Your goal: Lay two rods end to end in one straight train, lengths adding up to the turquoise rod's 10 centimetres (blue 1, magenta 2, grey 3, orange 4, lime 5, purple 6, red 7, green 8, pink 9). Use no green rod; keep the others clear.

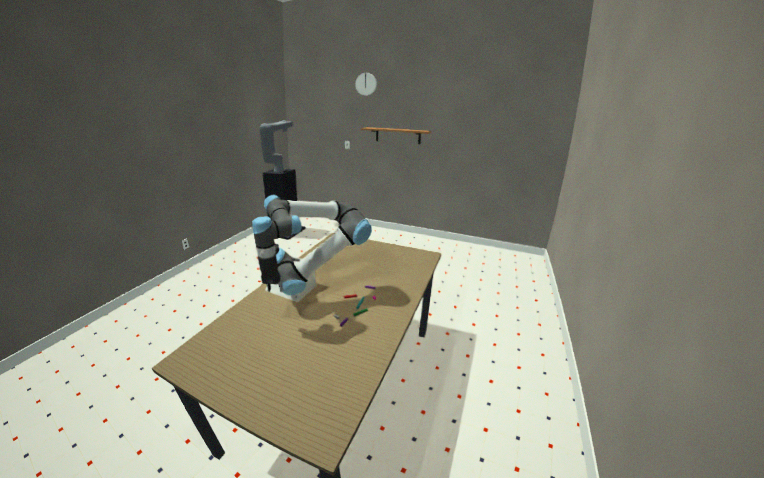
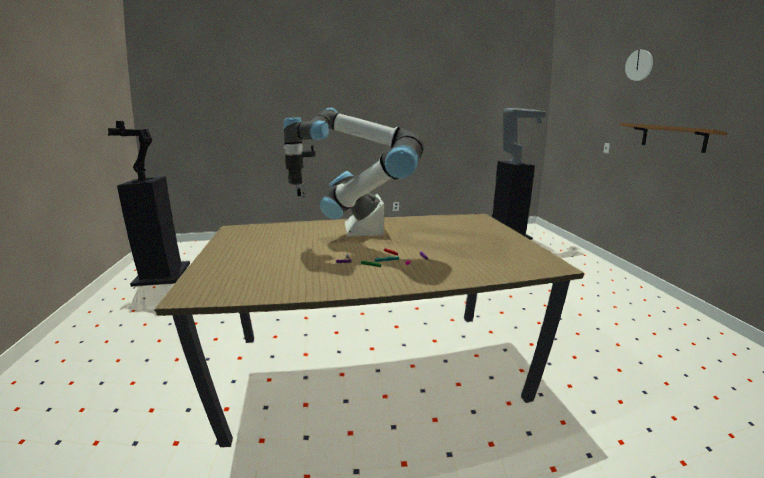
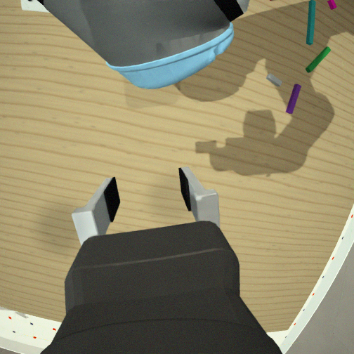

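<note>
My gripper is open and empty, high above the table and away from the rods. The turquoise rod lies amid the others. The green rod lies beside it. A purple rod lies near the small grey rod. The red rod, a second purple rod and the short magenta rod lie apart from each other.
The rods lie on the wooden table. The arm's white base stands at its back edge. Black pedestals with other arms stand beyond the table. The arm's shadow falls across several rods.
</note>
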